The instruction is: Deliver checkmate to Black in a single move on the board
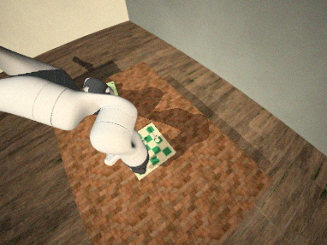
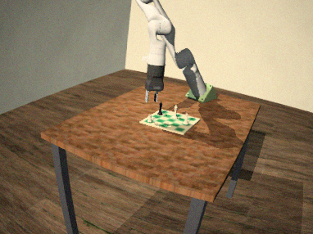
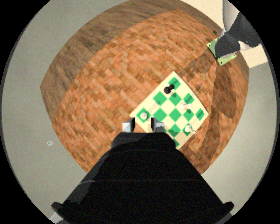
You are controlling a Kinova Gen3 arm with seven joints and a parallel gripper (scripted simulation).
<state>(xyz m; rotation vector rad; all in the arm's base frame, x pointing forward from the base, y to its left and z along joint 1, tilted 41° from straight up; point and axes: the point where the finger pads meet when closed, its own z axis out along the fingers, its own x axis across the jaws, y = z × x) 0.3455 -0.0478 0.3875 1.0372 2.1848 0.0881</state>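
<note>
My hand is 120 mm past the black piece, 20 mm to the right of it and 80 mm above it. From my hand the other things lie so: chessboard 70 mm behind, 90 mm to the left, 120 mm below.
</note>
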